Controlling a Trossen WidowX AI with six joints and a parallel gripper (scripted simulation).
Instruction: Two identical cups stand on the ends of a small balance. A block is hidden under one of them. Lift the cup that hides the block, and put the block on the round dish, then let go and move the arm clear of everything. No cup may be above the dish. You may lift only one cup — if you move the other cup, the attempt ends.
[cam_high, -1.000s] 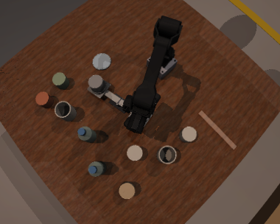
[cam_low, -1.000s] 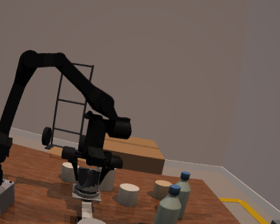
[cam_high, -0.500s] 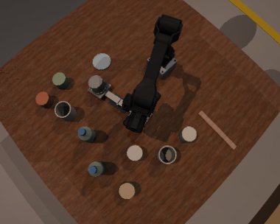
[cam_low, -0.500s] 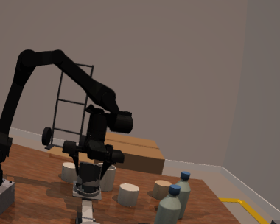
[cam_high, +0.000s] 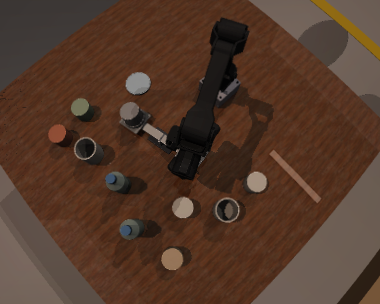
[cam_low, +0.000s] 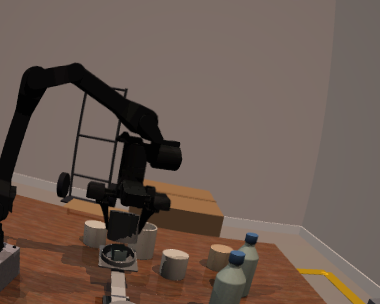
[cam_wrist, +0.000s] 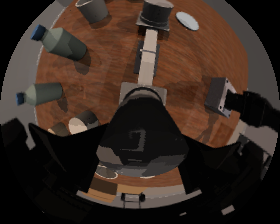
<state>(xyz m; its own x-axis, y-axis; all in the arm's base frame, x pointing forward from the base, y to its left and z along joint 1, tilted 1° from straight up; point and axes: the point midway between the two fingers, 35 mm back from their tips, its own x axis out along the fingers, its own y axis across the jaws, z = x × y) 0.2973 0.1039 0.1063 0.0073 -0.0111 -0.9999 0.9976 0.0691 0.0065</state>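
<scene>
Now: the pale green block 5 cm below my gripper tip and 1 cm to the right of it. The rest, counted from my gripper tip: small balance: 14 cm to the right, 11 cm below, 1 cm ahead; then round pale blue dish: 37 cm to the right, 13 cm below, 11 cm behind.
</scene>
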